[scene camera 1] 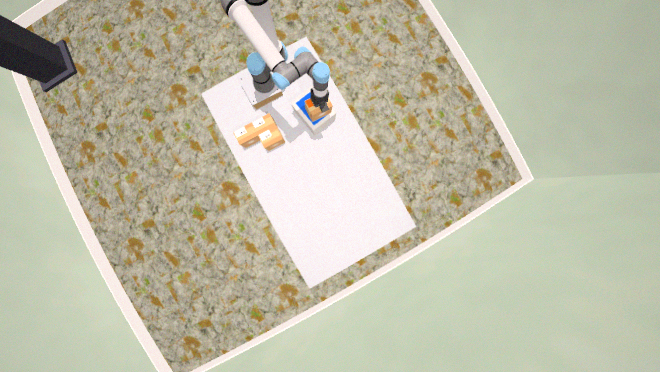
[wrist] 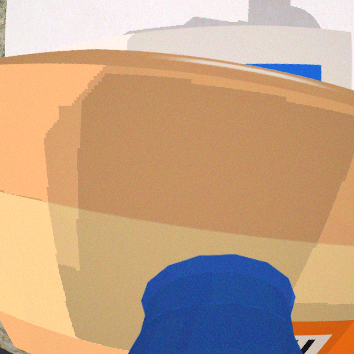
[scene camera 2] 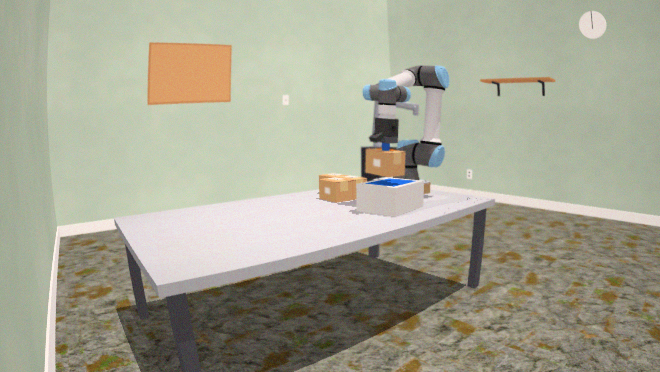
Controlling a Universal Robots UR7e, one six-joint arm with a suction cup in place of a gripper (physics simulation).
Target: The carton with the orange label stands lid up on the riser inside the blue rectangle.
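Where they show: hand at its tool point: [wrist: 220, 273]; arm's base at its link origin: [scene camera 1: 264, 83].
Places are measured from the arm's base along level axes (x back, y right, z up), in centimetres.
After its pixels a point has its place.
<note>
The carton with the orange label [scene camera 1: 320, 113] @(z 16.8, x -45.4, y -22.2 cm) [scene camera 2: 384, 162] @(z 15.1, x -45.5, y -27.9 cm) [wrist: 200, 160] @(z 19.5, x -44.1, y -24.8 cm) hangs lid up and about level from my suction cup [scene camera 2: 386, 147] [wrist: 220, 290], which is on its top face. The orange label [scene camera 1: 309, 102] @(z 20.0, x -37.6, y -19.0 cm) [wrist: 312, 326] @(z 19.8, x -40.2, y -21.3 cm) shows on top beside the cup. The white riser [scene camera 1: 317, 128] @(z 3.5, x -48.6, y -17.8 cm) [scene camera 2: 375, 200] @(z -0.9, x -47.3, y -24.4 cm) [wrist: 225, 42] @(z 5.3, x -46.4, y -23.1 cm) stands on the table. The blue rectangle [scene camera 1: 302, 105] @(z 5.3, x -30.3, y -16.0 cm) [scene camera 2: 392, 182] @(z 5.3, x -35.3, y -22.8 cm) [wrist: 305, 71] @(z 5.3, x -45.6, y -17.6 cm) is on its top. The carton is a little above the rectangle, with a gap in scene camera 2, and covers much of it in scene camera 1. The carton's underside is hidden.
Three other cartons [scene camera 1: 257, 131] @(z 3.5, x -31.0, y 19.5 cm) [scene camera 2: 337, 189] @(z -0.3, x -42.7, y 6.6 cm) stand close together on the white table [scene camera 1: 325, 200] @(z -6.7, x -95.2, y 0.9 cm) [scene camera 2: 250, 225] @(z -6.7, x -96.9, y -7.9 cm), apart from the riser. A low brown block [scene camera 1: 268, 100] @(z -3.8, x -10.8, y 3.3 cm) [scene camera 2: 426, 187] @(z -3.3, x 8.8, y -7.8 cm) lies near the robot's base. A dark post [scene camera 1: 35, 52] stands off the table.
</note>
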